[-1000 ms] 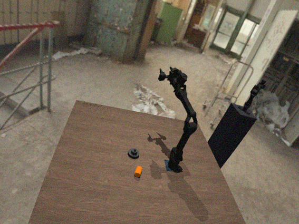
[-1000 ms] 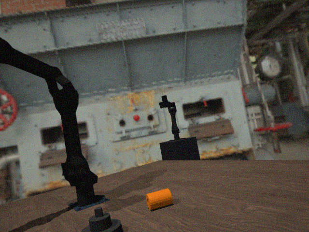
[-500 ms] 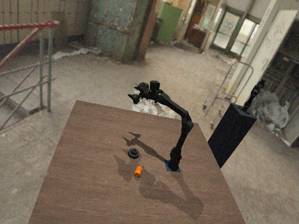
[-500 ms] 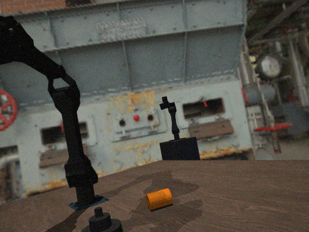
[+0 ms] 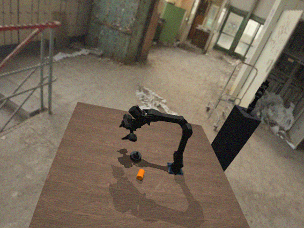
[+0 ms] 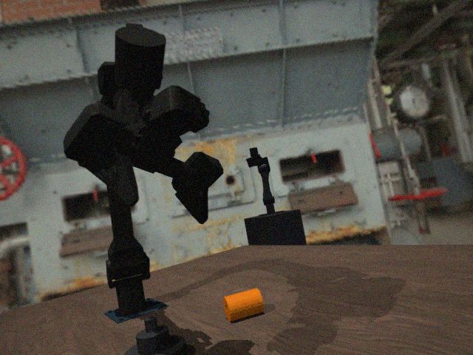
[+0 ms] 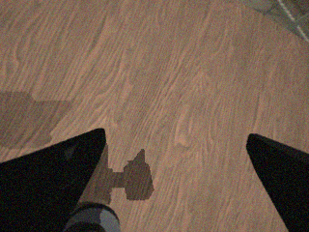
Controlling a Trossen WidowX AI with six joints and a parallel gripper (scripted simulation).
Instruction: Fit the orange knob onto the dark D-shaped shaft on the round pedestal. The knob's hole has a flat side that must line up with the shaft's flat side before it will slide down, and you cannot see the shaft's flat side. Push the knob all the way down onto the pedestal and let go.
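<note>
Right now the orange knob is 180 mm behind my gripper tip, 170 mm to the left of it and 180 mm below it. Also, from my gripper tip: dark round pedestal 150 mm behind, 170 mm below.
</note>
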